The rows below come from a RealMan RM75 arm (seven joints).
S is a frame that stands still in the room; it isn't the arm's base.
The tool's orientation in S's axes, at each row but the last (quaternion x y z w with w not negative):
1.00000, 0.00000, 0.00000, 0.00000
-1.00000, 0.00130, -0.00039, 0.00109
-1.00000, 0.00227, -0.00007, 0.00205
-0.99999, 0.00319, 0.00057, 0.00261
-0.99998, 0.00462, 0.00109, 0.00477
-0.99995, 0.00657, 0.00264, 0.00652
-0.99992, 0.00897, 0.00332, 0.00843
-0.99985, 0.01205, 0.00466, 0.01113
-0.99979, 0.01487, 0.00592, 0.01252
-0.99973, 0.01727, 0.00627, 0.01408
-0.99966, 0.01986, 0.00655, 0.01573
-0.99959, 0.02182, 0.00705, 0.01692
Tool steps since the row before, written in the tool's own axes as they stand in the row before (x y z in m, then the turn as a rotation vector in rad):
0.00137, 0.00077, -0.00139, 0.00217, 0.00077, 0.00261
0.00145, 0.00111, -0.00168, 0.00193, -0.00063, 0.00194
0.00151, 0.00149, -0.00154, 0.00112, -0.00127, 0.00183
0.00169, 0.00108, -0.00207, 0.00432, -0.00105, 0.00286
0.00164, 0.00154, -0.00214, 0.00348, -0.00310, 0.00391
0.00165, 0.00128, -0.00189, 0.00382, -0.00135, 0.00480
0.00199, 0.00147, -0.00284, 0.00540, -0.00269, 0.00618
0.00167, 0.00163, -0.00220, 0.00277, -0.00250, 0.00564
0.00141, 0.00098, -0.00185, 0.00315, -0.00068, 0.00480
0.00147, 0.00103, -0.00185, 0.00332, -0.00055, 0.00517
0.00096, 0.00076, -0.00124, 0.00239, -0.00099, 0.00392
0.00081, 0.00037, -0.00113, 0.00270, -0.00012, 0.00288
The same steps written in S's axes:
0.00137, -0.00077, 0.00139, 0.00217, -0.00077, -0.00261
0.00145, -0.00112, 0.00168, 0.00193, 0.00063, -0.00194
0.00150, -0.00150, 0.00153, 0.00113, 0.00127, -0.00182
0.00169, -0.00110, 0.00206, 0.00432, 0.00104, -0.00286
0.00163, -0.00158, 0.00212, 0.00350, 0.00310, -0.00389
0.00164, -0.00133, 0.00186, 0.00381, 0.00136, -0.00480
0.00198, -0.00155, 0.00280, 0.00541, 0.00270, -0.00617
0.00165, -0.00172, 0.00215, 0.00278, 0.00256, -0.00561
0.00140, -0.00107, 0.00181, 0.00311, 0.00071, -0.00482
0.00146, -0.00113, 0.00180, 0.00327, 0.00058, -0.00520
0.00094, -0.00084, 0.00120, 0.00238, 0.00102, -0.00392
0.00081, -0.00044, 0.00110, 0.00266, 0.00010, -0.00291

